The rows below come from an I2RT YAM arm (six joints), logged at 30 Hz.
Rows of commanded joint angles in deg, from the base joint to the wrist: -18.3 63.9 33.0 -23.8 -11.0 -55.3; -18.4 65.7 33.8 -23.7 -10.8 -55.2; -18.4 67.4 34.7 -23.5 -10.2 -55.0; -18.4 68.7 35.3 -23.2 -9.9 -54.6; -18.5 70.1 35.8 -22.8 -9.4 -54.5; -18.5 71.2 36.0 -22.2 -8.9 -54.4; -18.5 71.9 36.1 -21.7 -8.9 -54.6; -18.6 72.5 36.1 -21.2 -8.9 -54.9; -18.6 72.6 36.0 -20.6 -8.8 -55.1; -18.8 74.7 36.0 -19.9 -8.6 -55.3; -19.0 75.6 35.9 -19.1 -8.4 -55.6; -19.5 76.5 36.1 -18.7 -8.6 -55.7; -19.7 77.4 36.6 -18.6 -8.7 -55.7; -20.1 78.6 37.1 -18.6 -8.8 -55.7; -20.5 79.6 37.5 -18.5 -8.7 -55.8; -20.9 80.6 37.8 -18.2 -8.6 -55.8; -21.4 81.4 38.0 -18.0 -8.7 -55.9
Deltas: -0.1 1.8 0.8 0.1 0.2 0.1; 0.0 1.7 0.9 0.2 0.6 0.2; 0.0 1.3 0.6 0.3 0.3 0.4; -0.1 1.4 0.5 0.4 0.5 0.1; 0.0 1.1 0.2 0.6 0.5 0.1; 0.0 0.7 0.1 0.5 0.0 -0.2; -0.1 0.6 0.0 0.5 0.0 -0.3; 0.0 0.1 -0.1 0.6 0.1 -0.2; -0.2 2.1 0.0 0.7 0.2 -0.2; -0.2 0.9 -0.1 0.8 0.2 -0.3; -0.5 0.9 0.2 0.4 -0.2 -0.1; -0.2 0.9 0.5 0.1 -0.1 0.0; -0.4 1.2 0.5 0.0 -0.1 0.0; -0.4 1.0 0.4 0.1 0.1 -0.1; -0.4 1.0 0.3 0.3 0.1 0.0; -0.5 0.8 0.2 0.2 -0.1 -0.1
